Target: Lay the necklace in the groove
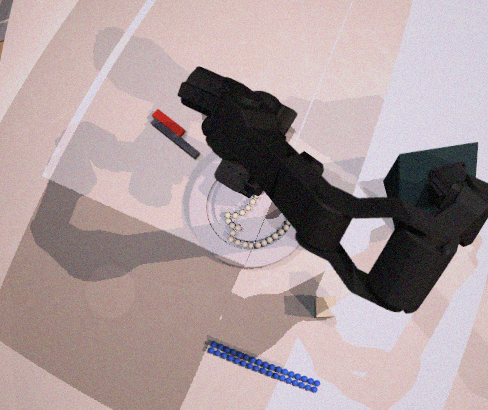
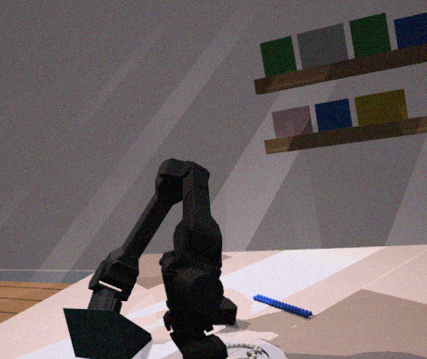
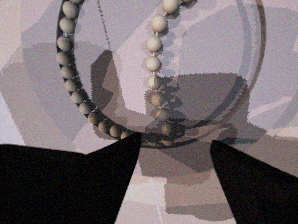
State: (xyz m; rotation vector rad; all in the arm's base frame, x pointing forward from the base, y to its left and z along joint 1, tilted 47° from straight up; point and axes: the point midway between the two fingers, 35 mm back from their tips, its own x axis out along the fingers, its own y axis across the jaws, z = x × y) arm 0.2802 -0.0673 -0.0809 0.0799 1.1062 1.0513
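Right now my gripper tip is 30 mm short of the round bead board, 60 mm to the right of it and 10 mm above it. Also, from my gripper tip: small beige cube (50 mm behind, 240 mm to the left); then grey block (140 mm ahead, 110 mm to the right, 10 mm below).
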